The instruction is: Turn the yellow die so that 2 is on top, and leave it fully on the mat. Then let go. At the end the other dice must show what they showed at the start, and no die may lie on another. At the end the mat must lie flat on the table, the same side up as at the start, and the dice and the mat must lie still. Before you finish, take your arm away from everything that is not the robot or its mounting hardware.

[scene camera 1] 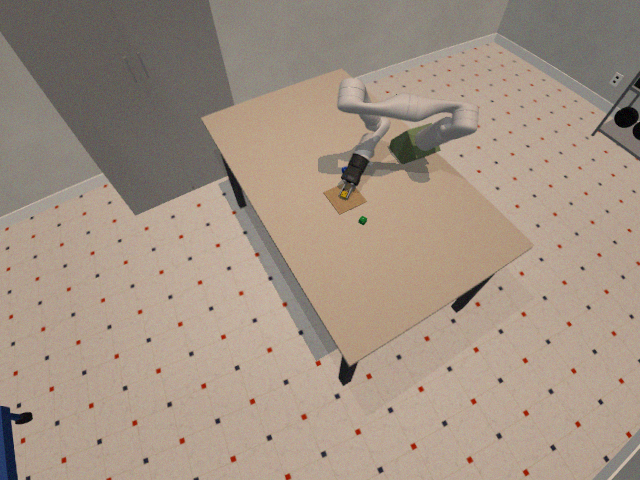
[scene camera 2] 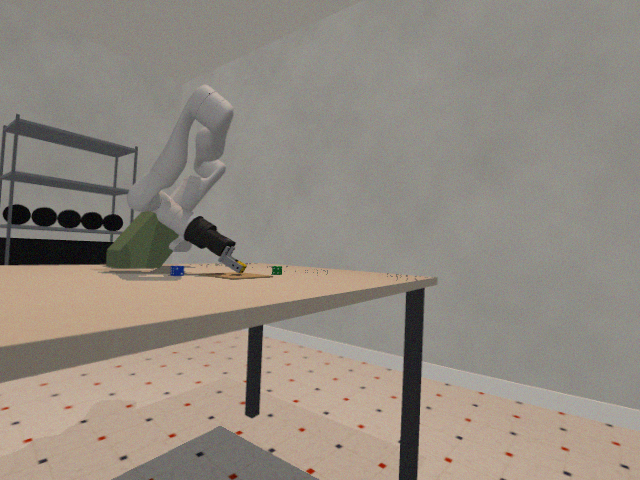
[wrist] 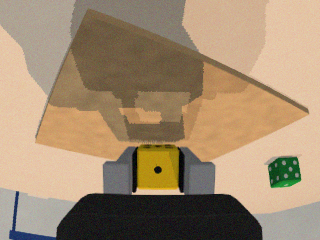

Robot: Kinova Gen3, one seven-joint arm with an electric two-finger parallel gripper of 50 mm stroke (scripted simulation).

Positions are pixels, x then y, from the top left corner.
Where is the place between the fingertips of my gripper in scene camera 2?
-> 243,269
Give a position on a green die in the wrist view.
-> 283,172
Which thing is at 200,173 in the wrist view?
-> My gripper.
